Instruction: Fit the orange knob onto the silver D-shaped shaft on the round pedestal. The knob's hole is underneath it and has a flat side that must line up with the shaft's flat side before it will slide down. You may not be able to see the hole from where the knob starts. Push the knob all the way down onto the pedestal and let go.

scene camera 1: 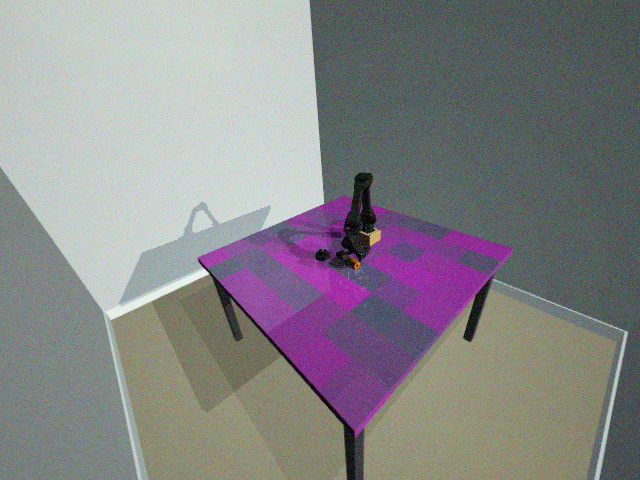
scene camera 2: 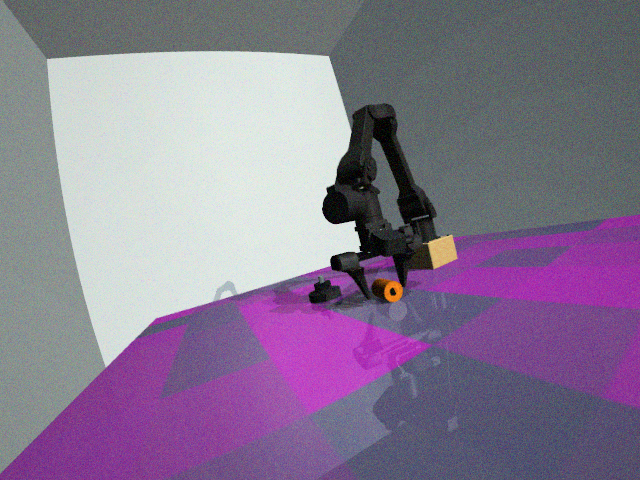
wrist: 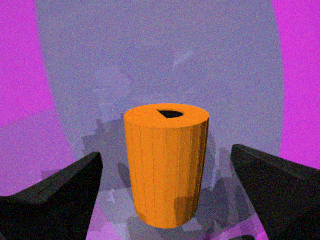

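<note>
The gripper's open and it's holding nothing, and you'd see it in the wrist view as well. There's also an orange knob in view.
</note>
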